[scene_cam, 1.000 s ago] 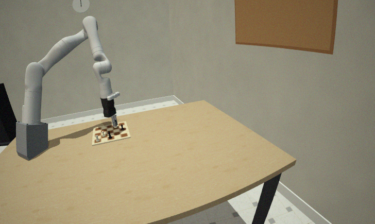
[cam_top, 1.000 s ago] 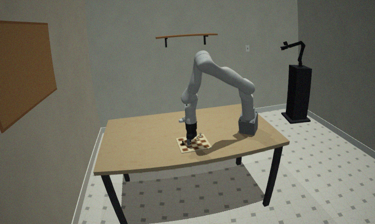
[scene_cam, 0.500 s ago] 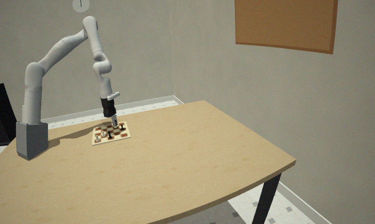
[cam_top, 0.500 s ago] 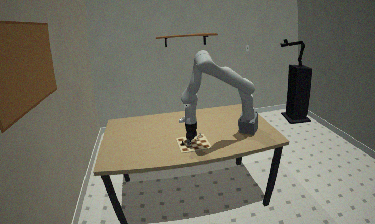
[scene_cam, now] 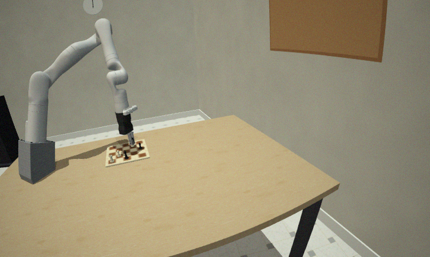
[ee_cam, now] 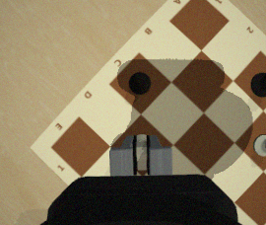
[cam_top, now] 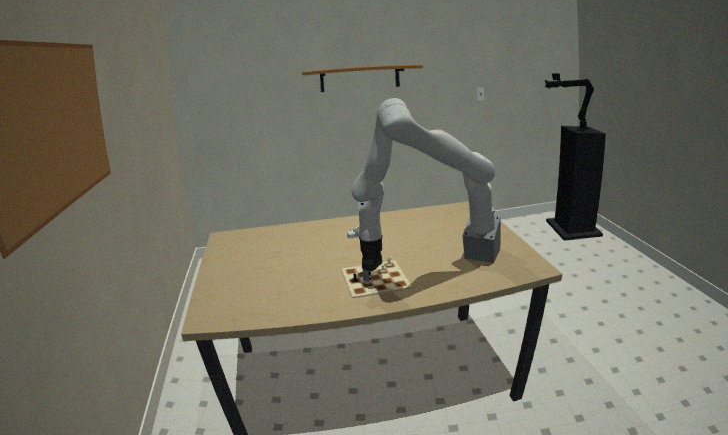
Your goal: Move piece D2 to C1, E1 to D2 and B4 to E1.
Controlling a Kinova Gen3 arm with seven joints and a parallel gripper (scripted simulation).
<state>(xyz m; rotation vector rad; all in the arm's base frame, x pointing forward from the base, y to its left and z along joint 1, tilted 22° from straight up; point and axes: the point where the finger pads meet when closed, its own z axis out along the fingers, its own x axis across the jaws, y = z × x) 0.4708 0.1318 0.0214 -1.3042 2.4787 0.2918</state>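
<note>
Now: hand 1 cm above the white piece. The rest, counted from my hand: chessboard: 3 cm behind, 5 cm to the right, 4 cm below.
</note>
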